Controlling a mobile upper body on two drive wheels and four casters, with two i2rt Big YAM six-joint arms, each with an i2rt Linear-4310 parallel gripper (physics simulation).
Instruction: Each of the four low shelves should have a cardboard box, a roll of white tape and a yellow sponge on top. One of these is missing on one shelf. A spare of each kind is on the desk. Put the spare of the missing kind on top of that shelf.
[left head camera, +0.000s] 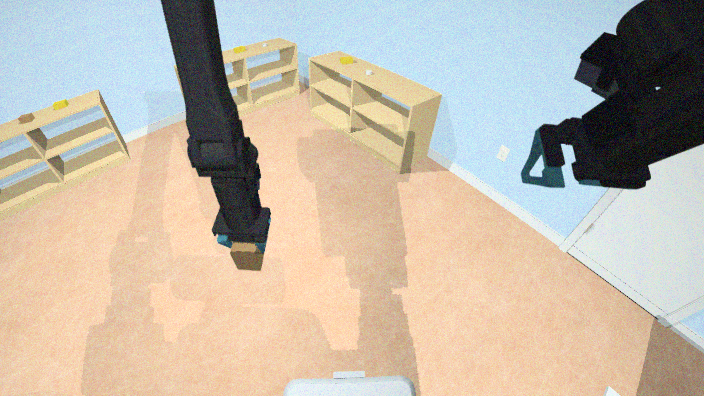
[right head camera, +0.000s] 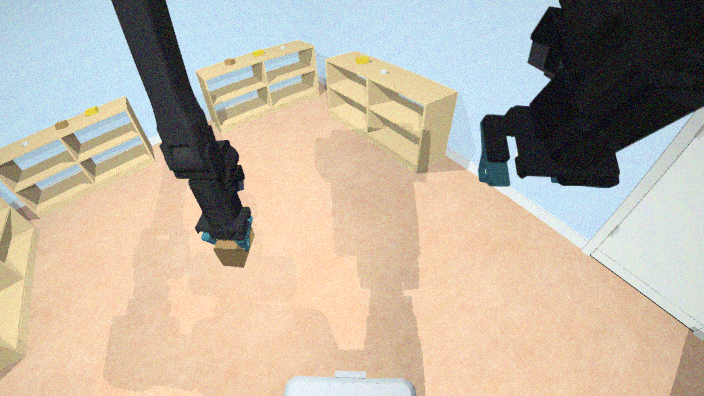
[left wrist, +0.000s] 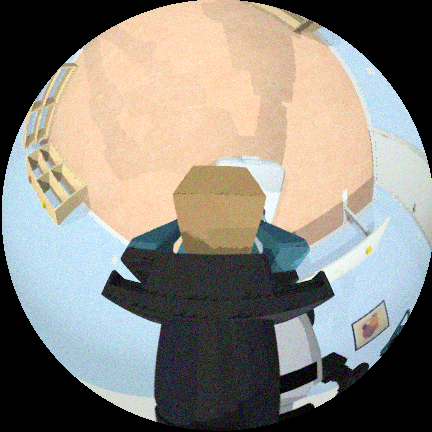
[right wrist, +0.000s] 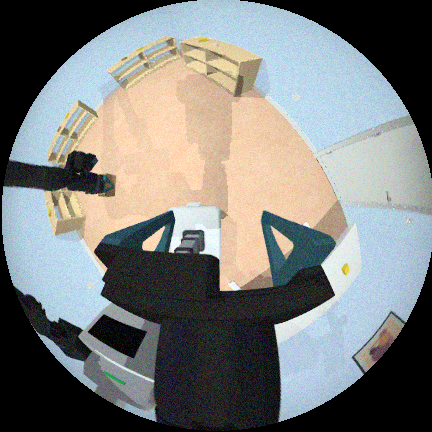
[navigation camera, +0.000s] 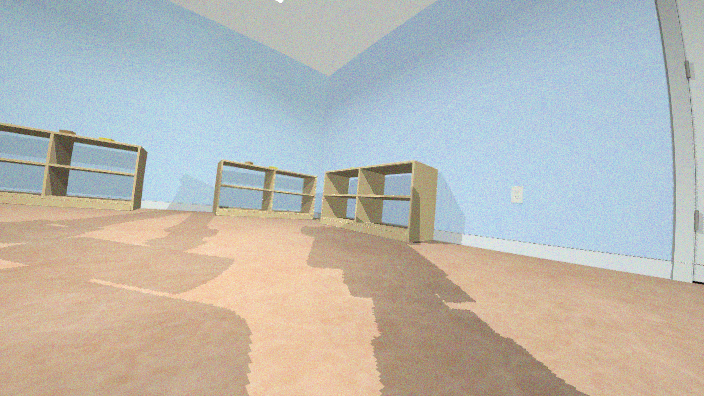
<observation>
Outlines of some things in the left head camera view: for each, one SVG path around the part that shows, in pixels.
My left gripper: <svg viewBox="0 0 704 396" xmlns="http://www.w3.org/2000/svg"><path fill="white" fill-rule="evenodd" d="M220 207L211 230L214 236L218 234L218 244L231 249L232 242L255 243L264 254L271 223L270 208L261 207L259 219L257 220L251 195L245 205L235 210Z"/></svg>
My right gripper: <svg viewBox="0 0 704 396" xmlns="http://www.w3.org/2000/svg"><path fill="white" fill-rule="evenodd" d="M677 154L671 154L662 149L658 144L653 144L649 138L643 138L641 131L646 127L642 117L639 117L643 100L641 99L634 105L635 124L593 147L589 145L582 118L566 118L558 125L543 124L535 130L529 157L521 171L522 183L548 188L565 188L562 172L565 159L561 144L566 144L573 147L576 161L571 163L574 178L578 181L579 185L637 190L645 187L646 181L651 179L648 165ZM542 154L544 163L542 177L530 176L530 171Z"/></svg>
A cardboard box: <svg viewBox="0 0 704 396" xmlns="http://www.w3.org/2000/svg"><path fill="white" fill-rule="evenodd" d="M233 242L230 255L237 269L261 271L265 253L263 254L255 243Z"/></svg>
</observation>
